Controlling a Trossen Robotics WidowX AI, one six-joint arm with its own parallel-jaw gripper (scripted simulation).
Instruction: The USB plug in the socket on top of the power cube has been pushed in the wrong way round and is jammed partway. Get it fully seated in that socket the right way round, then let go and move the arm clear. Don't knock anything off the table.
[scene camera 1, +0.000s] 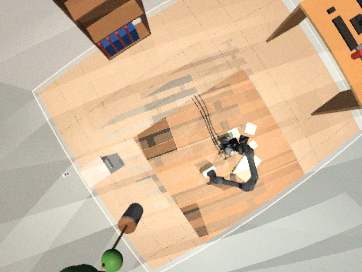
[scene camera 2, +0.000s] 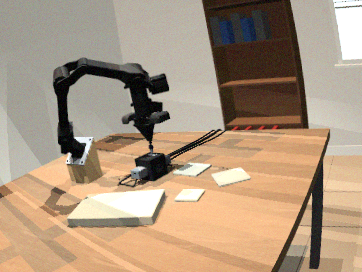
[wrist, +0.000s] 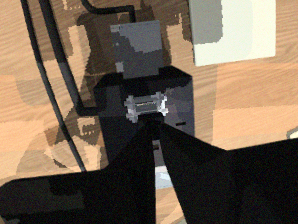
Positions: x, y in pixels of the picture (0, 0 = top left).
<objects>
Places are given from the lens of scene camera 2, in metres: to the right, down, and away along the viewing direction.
my gripper (scene camera 2: 150, 141): -0.11, 0.02, 1.19
flat white slab (scene camera 2: 134, 208): -0.13, 0.20, 0.90
black power cube (scene camera 2: 156, 166): -0.08, 0.10, 1.17
The marked spots on the black power cube and the flat white slab are 0.29 m apart.
</objects>
